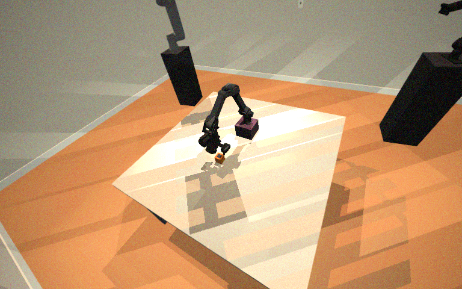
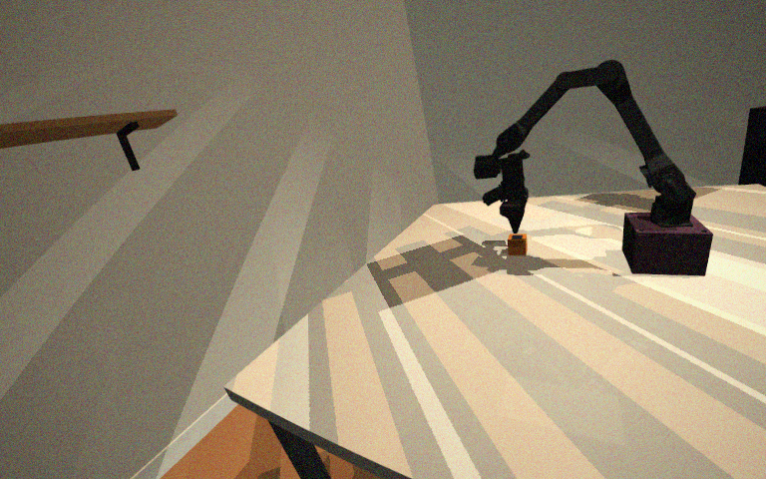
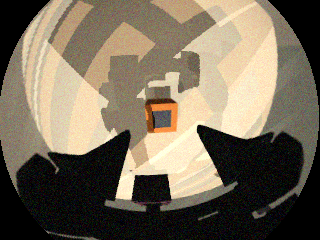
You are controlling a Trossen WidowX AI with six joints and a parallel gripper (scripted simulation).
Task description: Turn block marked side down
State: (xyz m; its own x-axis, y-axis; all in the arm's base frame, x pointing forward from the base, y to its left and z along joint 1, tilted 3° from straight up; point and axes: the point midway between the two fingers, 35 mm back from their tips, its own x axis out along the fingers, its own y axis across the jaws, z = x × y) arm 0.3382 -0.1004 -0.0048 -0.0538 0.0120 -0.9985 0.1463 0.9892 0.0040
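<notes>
Now: gripper tip 40 mm above the small orange block.
</notes>
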